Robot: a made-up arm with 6 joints. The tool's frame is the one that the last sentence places. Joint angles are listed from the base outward.
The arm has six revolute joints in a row. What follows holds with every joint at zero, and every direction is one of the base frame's. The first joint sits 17.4 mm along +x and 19.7 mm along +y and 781.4 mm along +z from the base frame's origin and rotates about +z. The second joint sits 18.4 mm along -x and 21 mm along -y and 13.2 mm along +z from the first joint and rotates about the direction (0, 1, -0.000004). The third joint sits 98.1 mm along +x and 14.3 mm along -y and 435.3 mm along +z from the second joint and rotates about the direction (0, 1, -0.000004). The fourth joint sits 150 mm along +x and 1 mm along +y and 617.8 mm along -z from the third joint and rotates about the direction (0, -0.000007, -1). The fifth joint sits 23.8 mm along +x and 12.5 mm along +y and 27.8 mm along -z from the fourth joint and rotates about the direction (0, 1, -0.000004). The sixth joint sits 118.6 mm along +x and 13.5 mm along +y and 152.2 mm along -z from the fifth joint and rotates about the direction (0, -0.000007, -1). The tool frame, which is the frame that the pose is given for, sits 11.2 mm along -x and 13.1 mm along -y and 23.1 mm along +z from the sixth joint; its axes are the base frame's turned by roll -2.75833, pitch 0.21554 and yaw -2.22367 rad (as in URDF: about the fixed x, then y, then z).
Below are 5 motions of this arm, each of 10 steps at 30 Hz.
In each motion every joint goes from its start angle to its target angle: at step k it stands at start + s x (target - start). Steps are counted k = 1, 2, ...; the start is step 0. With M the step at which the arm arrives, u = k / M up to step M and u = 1 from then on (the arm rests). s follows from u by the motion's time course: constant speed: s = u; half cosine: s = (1 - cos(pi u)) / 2; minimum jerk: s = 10 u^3 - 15 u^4 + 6 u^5.
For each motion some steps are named. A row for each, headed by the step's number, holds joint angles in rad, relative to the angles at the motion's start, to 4 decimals.
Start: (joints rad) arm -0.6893 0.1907 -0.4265 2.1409 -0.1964 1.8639
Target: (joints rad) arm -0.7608 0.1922 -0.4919 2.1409 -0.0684 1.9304
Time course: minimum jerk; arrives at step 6
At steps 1, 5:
1: -0.0025 0.0001 -0.0023 0.0000 0.0045 0.0024
5: -0.0690 0.0014 -0.0631 0.0000 0.1235 0.0641

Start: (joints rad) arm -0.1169 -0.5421 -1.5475 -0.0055 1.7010 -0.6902
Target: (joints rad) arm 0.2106 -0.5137 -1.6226 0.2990 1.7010 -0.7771
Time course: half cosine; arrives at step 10
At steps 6, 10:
6: 0.2144 0.0186 -0.0492 0.1993 0.0000 -0.0569
10: 0.3275 0.0284 -0.0751 0.3045 0.0000 -0.0869

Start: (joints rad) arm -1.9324 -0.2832 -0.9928 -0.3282 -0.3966 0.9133
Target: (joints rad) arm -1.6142 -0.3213 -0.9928 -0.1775 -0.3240 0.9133
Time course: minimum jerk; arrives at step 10
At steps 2, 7, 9, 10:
2: 0.0184 -0.0022 0.0000 0.0087 0.0042 0.0000
7: 0.2663 -0.0319 0.0000 0.1261 0.0608 0.0000
9: 0.3155 -0.0378 0.0000 0.1494 0.0720 0.0000
10: 0.3182 -0.0381 0.0000 0.1507 0.0726 0.0000

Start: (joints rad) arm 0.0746 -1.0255 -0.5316 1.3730 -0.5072 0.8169
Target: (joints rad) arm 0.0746 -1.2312 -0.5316 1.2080 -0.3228 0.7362
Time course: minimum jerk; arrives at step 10
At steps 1, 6, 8, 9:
1: 0.0000 -0.0018 0.0000 -0.0014 0.0016 -0.0007
6: 0.0000 -0.1404 0.0000 -0.1126 0.1259 -0.0551
8: 0.0000 -0.1938 0.0000 -0.1554 0.1737 -0.0760
9: 0.0000 -0.2039 0.0000 -0.1636 0.1828 -0.0800

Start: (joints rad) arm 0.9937 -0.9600 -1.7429 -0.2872 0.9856 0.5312
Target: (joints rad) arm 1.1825 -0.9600 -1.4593 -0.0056 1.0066 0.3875
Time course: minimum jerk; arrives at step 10
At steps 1, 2, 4, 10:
1: 0.0016 0.0000 0.0024 0.0024 0.0002 -0.0012
2: 0.0109 0.0000 0.0164 0.0163 0.0012 -0.0083
4: 0.0599 0.0000 0.0900 0.0894 0.0067 -0.0456
10: 0.1888 0.0000 0.2836 0.2816 0.0210 -0.1437

